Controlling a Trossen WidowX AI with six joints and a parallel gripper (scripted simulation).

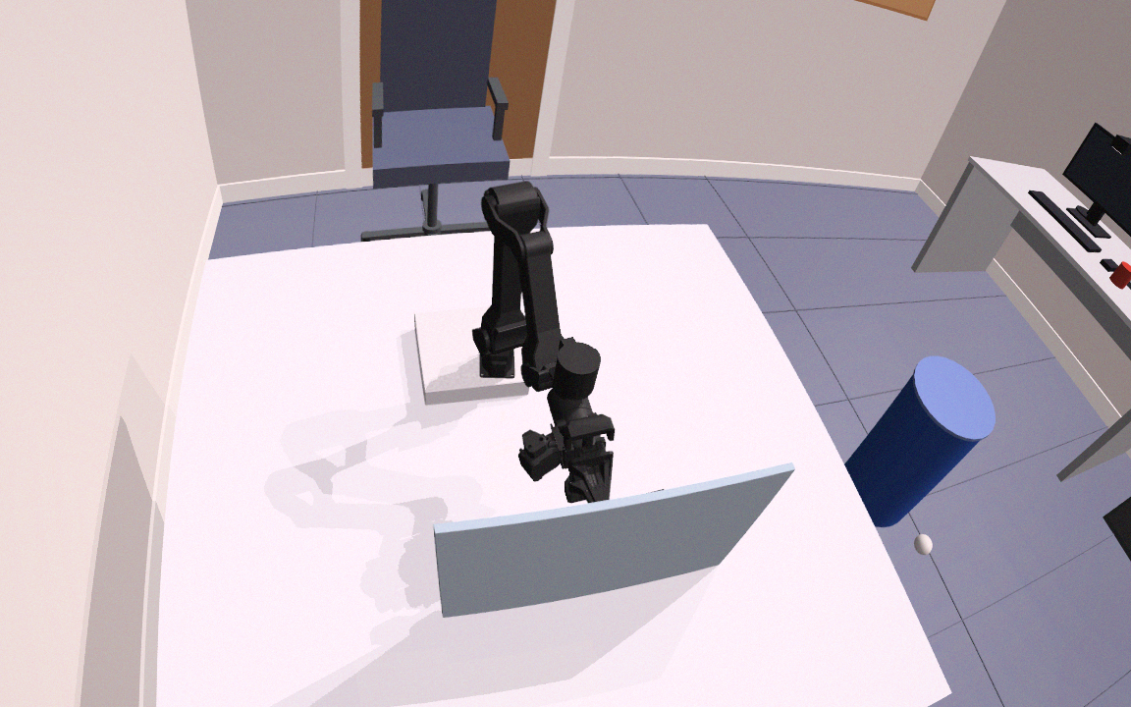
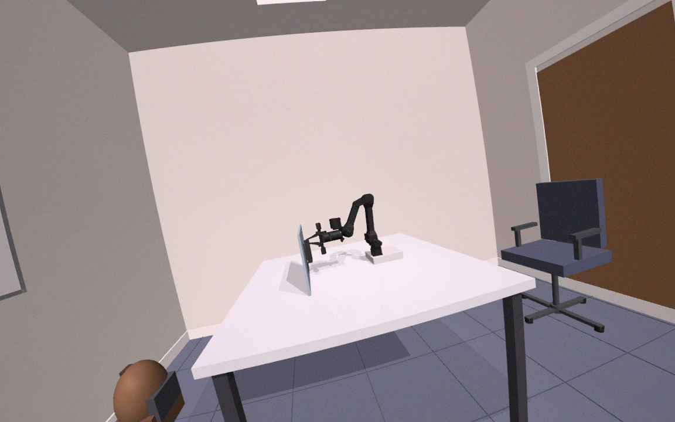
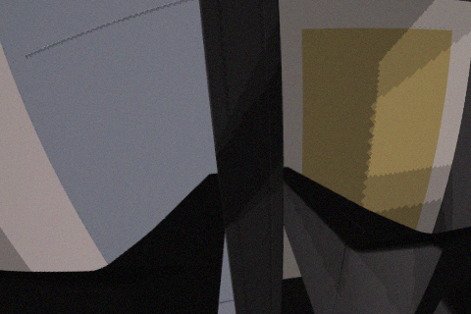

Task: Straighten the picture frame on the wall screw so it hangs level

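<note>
My gripper tip is now 1 cm to the right of the picture frame and 5 cm above it. Also, from my gripper tip: wall panel (2 cm ahead, 1 cm to the left, 7 cm below).
</note>
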